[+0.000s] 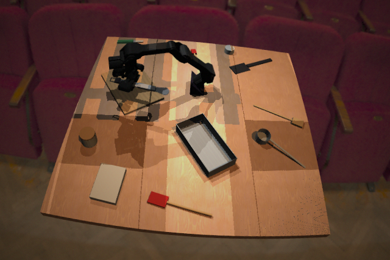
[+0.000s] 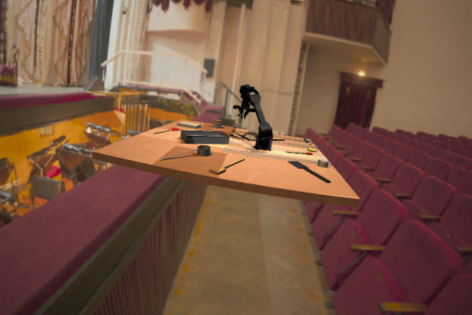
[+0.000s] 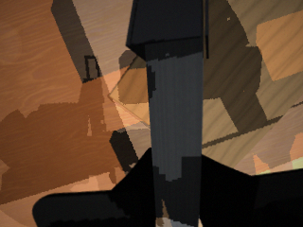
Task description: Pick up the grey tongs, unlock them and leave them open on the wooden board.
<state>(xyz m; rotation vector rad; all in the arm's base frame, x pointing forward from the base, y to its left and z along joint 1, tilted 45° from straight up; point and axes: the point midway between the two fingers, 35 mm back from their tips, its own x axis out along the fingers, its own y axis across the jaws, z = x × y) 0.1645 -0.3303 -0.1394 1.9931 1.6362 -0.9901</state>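
My gripper tip is now 16 cm past the wooden board, 13 cm above it and 4 cm to the left of it. From my gripper tip the other things lie so: black spatula: 69 cm to the left, 40 cm behind, 14 cm below; then white block: 46 cm ahead, 13 cm below, 7 cm to the right; then red spatula: 54 cm ahead, 22 cm to the left, 13 cm below.
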